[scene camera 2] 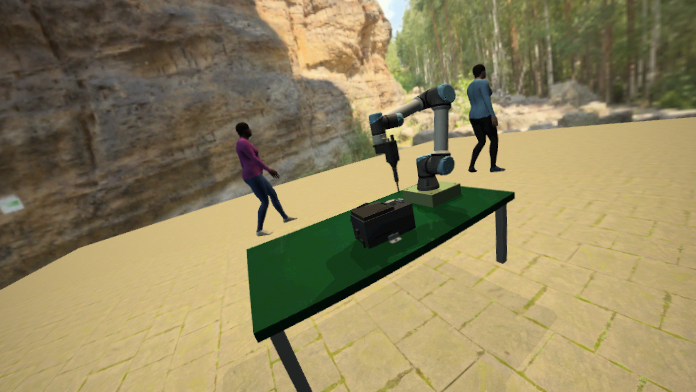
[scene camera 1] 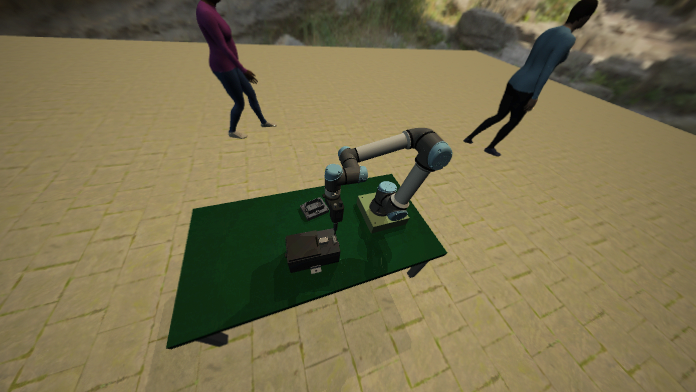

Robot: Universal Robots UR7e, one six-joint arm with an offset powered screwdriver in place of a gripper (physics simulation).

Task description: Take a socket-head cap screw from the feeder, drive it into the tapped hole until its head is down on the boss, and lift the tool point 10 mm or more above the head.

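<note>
My screwdriver (scene camera 1: 335, 229) (scene camera 2: 398, 186) points down, its tip close above the right end of the black screw feeder (scene camera 1: 302, 246) (scene camera 2: 386, 226). In scene camera 2 a small gap shows between the tip and the feeder's top. Whether a screw is on the tip is too small to tell. The feeder has small light-coloured parts on top at that end. A grey housing (scene camera 1: 305, 212) with a raised rim lies behind the feeder in scene camera 1; it does not show in scene camera 2. Its boss and tapped hole are too small to make out.
The arm stands on a pale green base block (scene camera 1: 374, 220) (scene camera 2: 420, 199) at the right of the green table (scene camera 1: 225, 260) (scene camera 2: 295, 280). A small metal bracket (scene camera 1: 316, 270) (scene camera 2: 395, 238) sits at the feeder's front. Two people (scene camera 1: 221, 47) (scene camera 1: 540, 62) (scene camera 2: 252, 157) (scene camera 2: 481, 100) stand beyond the table.
</note>
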